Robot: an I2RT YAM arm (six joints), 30 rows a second.
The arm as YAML. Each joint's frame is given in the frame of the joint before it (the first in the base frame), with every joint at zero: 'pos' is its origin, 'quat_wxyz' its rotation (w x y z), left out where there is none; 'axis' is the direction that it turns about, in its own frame. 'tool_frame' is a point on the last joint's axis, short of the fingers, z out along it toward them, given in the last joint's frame.
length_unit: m
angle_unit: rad
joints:
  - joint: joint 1
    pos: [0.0, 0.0, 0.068]
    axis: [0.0, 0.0, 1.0]
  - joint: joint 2
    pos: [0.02, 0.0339, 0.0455]
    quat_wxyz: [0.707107, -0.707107, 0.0, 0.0]
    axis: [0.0, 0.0, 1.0]
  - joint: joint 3
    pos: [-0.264, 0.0, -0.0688]
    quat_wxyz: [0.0, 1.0, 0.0, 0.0]
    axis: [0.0, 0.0, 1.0]
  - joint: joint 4
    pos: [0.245, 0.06, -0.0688]
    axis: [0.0, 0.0, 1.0]
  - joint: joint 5
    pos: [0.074, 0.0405, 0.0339]
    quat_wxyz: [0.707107, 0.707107, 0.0, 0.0]
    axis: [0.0, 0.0, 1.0]
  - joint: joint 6
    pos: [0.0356, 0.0, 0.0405]
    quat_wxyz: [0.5, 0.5, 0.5, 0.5]
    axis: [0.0, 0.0, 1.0]
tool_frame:
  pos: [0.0, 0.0, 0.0]
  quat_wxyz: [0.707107, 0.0, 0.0, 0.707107]
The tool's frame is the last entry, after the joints.
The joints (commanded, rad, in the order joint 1, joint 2, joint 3, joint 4, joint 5, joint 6), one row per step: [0.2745 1.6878 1.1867 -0.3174 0.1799 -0.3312]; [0.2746 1.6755 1.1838 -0.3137 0.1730 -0.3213]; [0.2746 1.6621 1.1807 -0.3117 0.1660 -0.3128]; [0.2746 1.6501 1.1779 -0.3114 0.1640 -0.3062]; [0.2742 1.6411 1.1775 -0.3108 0.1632 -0.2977]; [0.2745 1.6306 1.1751 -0.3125 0.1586 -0.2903]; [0.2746 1.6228 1.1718 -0.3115 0.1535 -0.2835]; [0.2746 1.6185 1.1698 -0.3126 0.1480 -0.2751]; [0.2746 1.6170 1.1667 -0.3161 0.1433 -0.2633]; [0.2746 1.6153 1.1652 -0.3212 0.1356 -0.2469]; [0.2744 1.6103 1.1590 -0.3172 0.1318 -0.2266]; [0.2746 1.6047 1.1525 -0.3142 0.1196 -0.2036]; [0.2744 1.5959 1.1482 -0.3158 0.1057 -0.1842]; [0.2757 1.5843 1.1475 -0.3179 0.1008 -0.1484]
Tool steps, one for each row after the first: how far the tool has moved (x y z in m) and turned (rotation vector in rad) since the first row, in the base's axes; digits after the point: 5 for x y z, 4 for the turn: [-0.00158 -0.00015 0.00360 0.0153 -0.0111 -0.0022]; [-0.00347 -0.00043 0.00738 0.0295 -0.0214 -0.0033]; [-0.00529 -0.00087 0.01062 0.0381 -0.0300 -0.0065]; [-0.00638 -0.00130 0.01363 0.0472 -0.0385 -0.0122]; [-0.00820 -0.00153 0.01628 0.0574 -0.0435 -0.0138]; [-0.00959 -0.00170 0.01792 0.0672 -0.0474 -0.0148]; [-0.01051 -0.00176 0.01862 0.0773 -0.0471 -0.0168]; [-0.01137 -0.00183 0.01782 0.0875 -0.0408 -0.0219]; [-0.01220 -0.00178 0.01748 0.1029 -0.0338 -0.0283]; [-0.01333 -0.00203 0.01745 0.1207 -0.0348 -0.0401]; [-0.01474 -0.00191 0.01741 0.1458 -0.0327 -0.0475]; [-0.01661 -0.00200 0.01878 0.1698 -0.0309 -0.0515]; [-0.01854 -0.00189 0.02222 0.2011 -0.0359 -0.0713]
